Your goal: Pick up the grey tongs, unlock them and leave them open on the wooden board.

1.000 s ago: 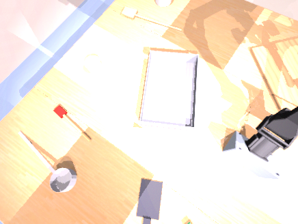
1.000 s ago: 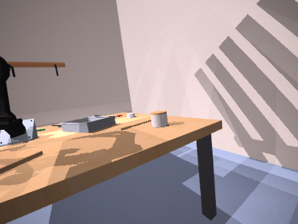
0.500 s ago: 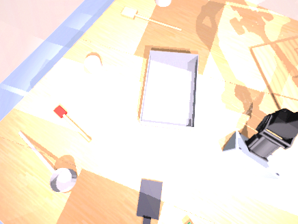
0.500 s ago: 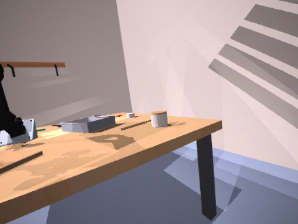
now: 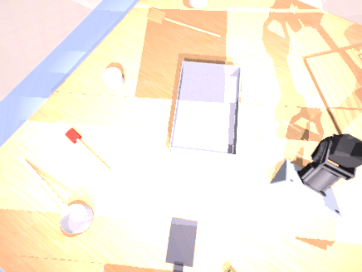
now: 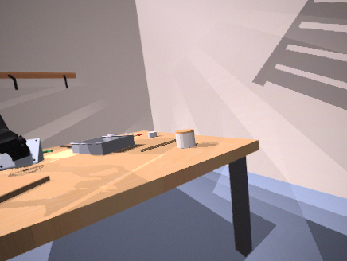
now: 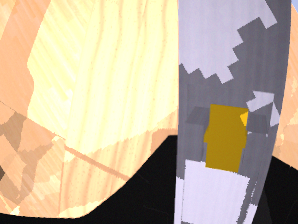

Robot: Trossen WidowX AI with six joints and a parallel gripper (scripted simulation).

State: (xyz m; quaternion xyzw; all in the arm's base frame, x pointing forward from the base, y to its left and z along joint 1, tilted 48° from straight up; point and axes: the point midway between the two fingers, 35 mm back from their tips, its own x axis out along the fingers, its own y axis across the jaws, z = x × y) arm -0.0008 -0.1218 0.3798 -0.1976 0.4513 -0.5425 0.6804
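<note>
Right now my gripper tip is 40 mm below the yellow lock piece and 10 mm short of it. Round my gripper tip: wooden board: 190 mm below, 50 mm behind, 10 mm to the left; grey roasting tin: 380 mm ahead, 290 mm to the left, 170 mm below; lidded white jar: 620 mm ahead, 160 mm below, 140 mm to the right.
</note>
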